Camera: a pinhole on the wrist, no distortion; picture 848 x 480 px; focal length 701.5 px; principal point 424.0 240.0 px. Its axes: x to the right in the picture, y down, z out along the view. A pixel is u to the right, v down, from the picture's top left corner.
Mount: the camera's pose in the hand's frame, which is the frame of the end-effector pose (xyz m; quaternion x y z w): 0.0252 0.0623 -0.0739 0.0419 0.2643 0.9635 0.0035
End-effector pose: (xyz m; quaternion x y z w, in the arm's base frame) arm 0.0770 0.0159 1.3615 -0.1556 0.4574 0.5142 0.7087
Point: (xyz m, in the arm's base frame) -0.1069 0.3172 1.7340
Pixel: 712 128
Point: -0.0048 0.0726 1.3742
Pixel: 537 318
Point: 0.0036 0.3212 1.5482
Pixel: 485 285
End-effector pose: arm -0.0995 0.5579 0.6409 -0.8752 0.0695 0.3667 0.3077
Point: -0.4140 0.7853 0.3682
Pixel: outside the picture
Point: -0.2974 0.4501 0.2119
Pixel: 310 130
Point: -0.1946 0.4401 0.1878
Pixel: 142 97
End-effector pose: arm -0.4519 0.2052 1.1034 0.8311 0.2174 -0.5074 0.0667
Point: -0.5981 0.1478 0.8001
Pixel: outside the picture
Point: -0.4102 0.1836 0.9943
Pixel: outside the picture
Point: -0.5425 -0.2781 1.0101
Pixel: 662 64
